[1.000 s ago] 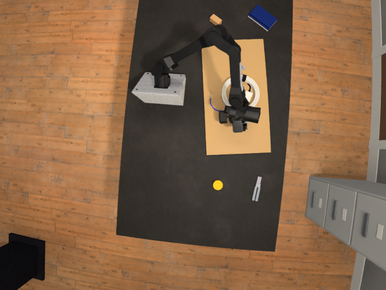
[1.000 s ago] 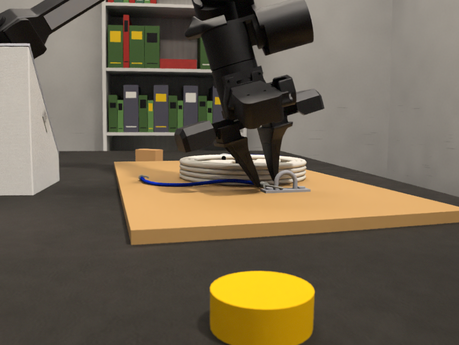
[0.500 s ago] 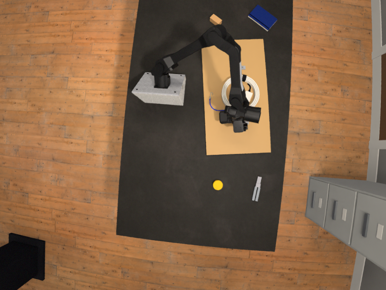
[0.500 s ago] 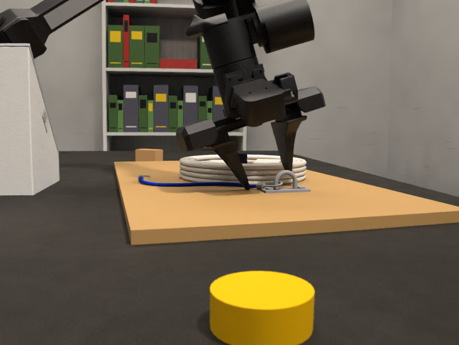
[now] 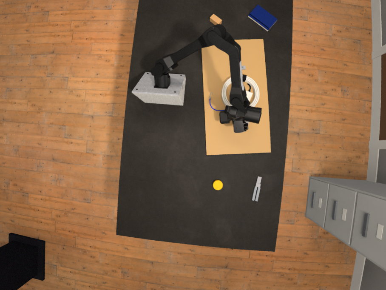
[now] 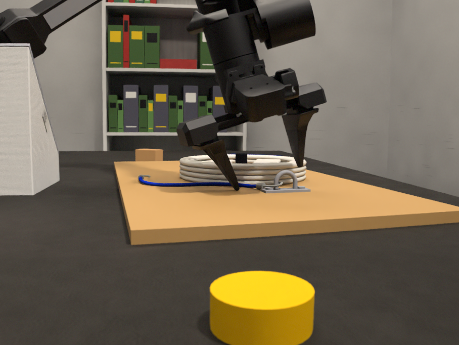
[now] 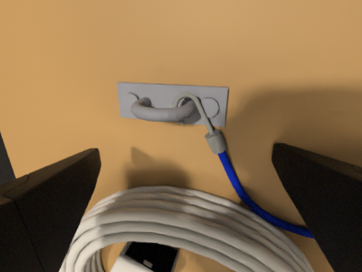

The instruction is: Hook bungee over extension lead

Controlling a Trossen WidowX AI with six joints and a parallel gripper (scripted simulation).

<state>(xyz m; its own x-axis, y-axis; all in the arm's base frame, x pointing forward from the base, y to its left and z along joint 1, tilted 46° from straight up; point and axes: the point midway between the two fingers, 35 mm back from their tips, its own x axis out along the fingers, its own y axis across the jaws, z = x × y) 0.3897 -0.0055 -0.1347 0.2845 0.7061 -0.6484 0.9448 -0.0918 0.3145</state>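
Now: hand 12 cm to the right of the tan board, 5 cm above it and 3 cm past it. The rest, counted from my hand: block 54 cm to the left, 17 cm behind, 4 cm below; then yellow puck 36 cm to the right, 7 cm behind, 5 cm below; then grey clip 35 cm to the right, 14 cm ahead, 5 cm below.
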